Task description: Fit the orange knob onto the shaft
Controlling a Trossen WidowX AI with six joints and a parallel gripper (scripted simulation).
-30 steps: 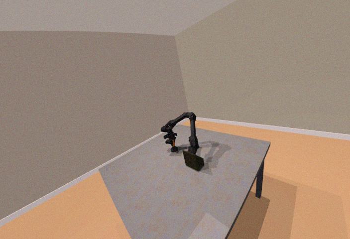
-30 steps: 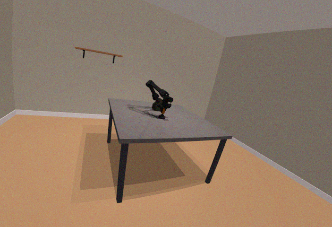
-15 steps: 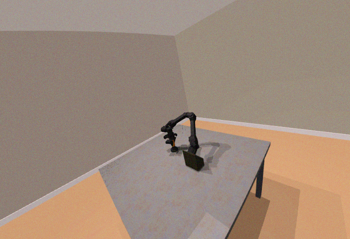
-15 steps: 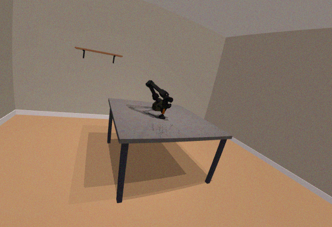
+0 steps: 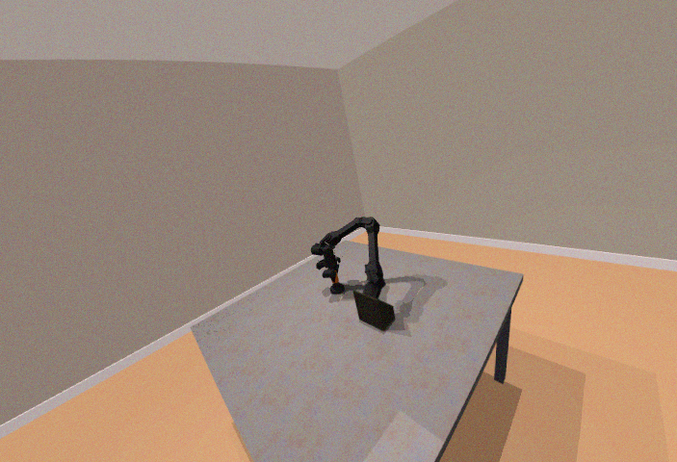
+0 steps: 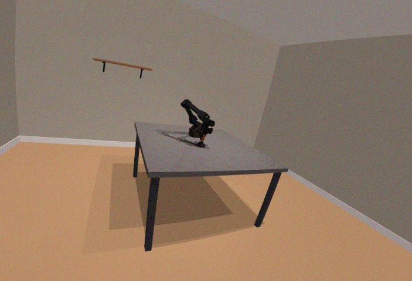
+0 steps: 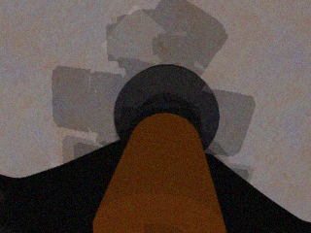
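The orange knob lies 20 mm above my gripper tip. Also, from my gripper tip: pedestal with shaft: 40 mm below.
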